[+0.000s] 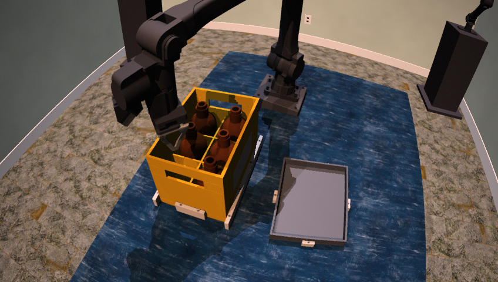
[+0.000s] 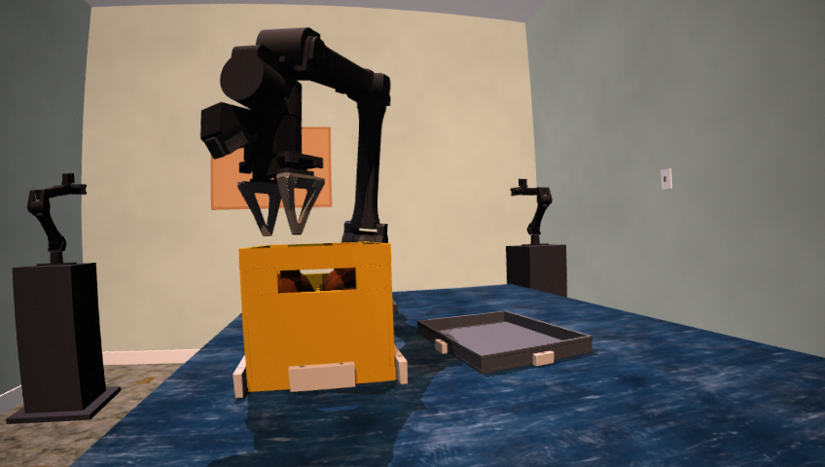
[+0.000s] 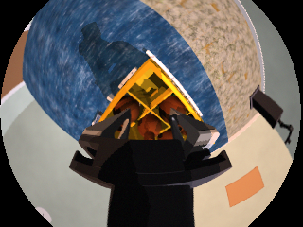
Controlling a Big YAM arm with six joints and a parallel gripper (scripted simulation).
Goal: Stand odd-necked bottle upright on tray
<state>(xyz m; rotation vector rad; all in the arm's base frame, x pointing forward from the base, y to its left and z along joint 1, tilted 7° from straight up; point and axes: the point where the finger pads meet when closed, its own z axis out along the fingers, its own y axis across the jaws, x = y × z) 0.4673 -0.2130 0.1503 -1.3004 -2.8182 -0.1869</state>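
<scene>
My hand is 110 mm above the orange crate, 80 mm past it and 50 mm to the right of it. The rest, counted from my hand: dark grey tray (330 mm to the left, 190 mm below, 40 mm behind).
</scene>
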